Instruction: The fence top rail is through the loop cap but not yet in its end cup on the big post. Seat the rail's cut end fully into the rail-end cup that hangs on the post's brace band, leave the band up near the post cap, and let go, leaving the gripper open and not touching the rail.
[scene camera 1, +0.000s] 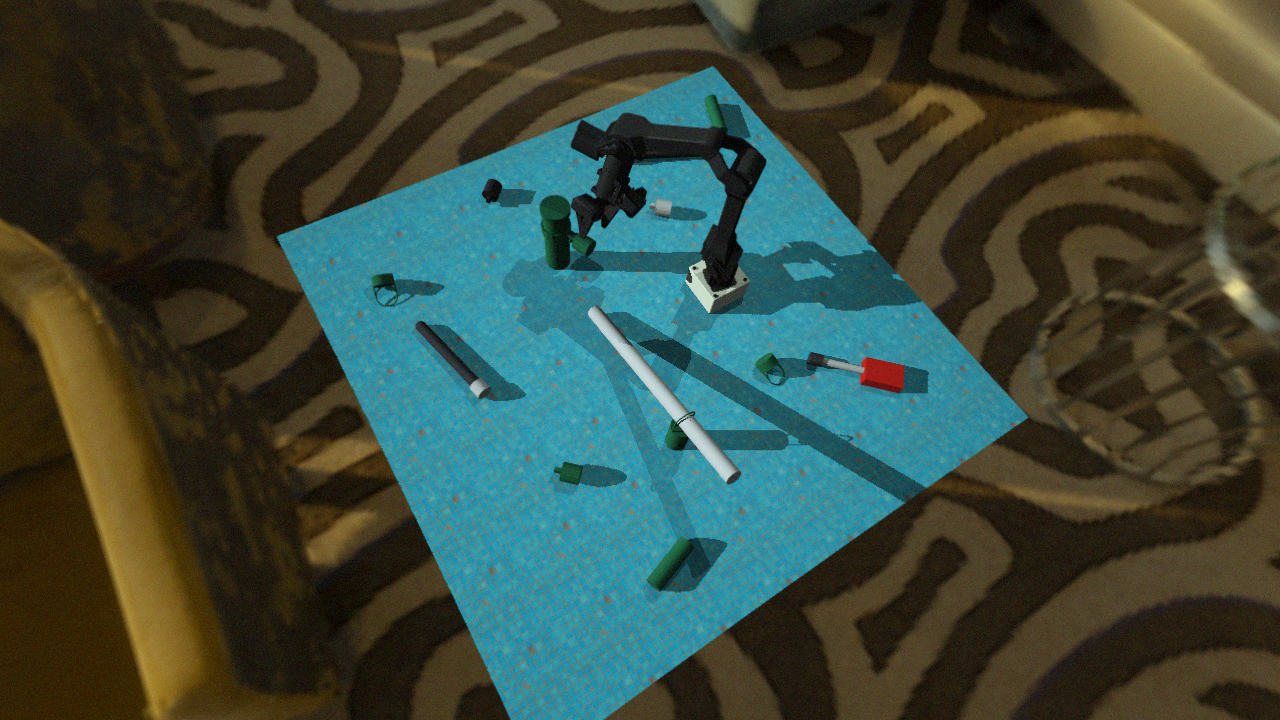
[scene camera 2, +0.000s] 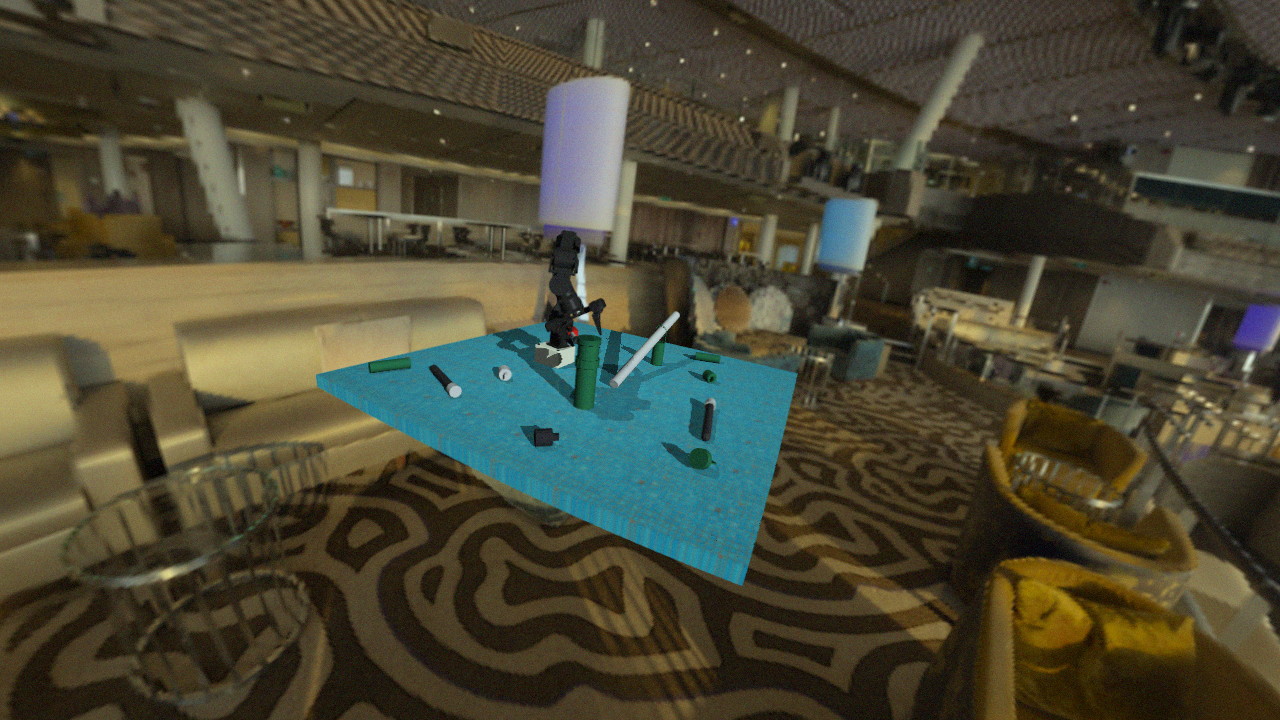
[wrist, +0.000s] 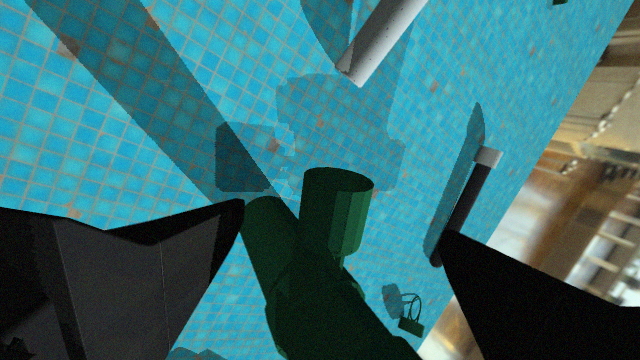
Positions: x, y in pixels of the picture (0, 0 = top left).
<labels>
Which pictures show my gripper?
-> Scene camera 1, scene camera 2 and the wrist view: all of them.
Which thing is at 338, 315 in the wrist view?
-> A dark green post.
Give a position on a red-headed tool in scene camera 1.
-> At 876, 373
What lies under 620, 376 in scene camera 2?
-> A white rail.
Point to a rail-end cup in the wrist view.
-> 334, 205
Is my gripper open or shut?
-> Open.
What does my gripper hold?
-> Nothing.
</labels>
